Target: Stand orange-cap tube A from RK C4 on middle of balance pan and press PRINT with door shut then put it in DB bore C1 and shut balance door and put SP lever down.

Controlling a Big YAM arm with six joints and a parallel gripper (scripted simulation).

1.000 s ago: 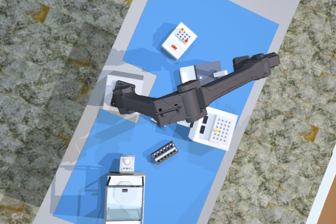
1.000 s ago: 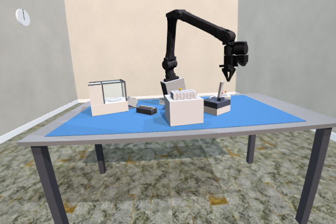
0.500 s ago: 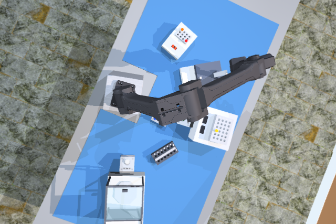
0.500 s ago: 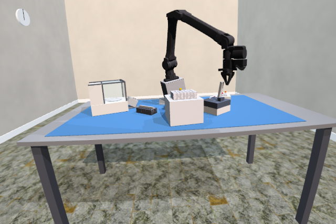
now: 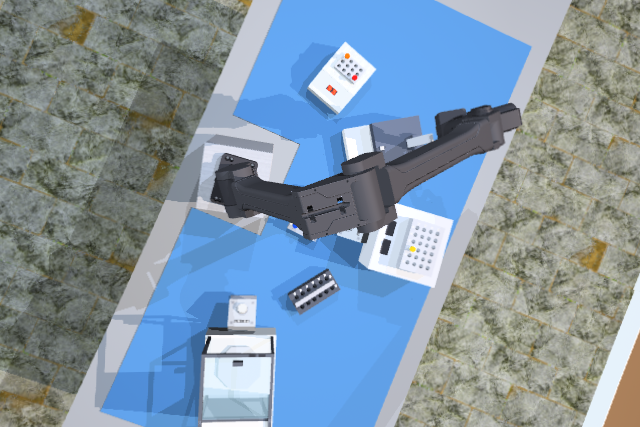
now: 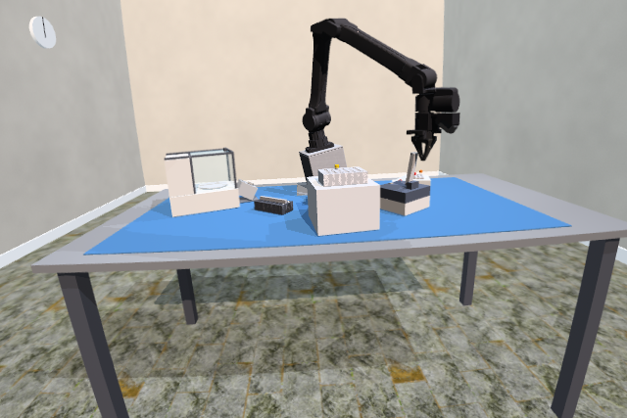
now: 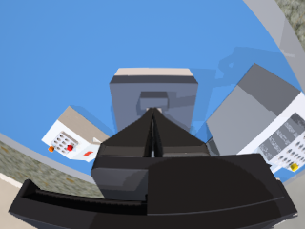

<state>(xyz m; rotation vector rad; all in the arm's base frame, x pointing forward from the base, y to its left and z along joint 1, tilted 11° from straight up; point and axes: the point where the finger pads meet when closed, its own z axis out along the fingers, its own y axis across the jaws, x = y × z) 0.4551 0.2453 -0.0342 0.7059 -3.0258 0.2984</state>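
The SP lever lies 4 cm below my hand, 4 cm behind it and 2 cm to the right of it. From my hand the other things lie so: tube rack RK 28 cm to the right, 24 cm behind, 17 cm below; dry block DB 26 cm behind, 15 cm below, 10 cm to the left; black magnet block 48 cm to the right, 17 cm behind, 16 cm below.
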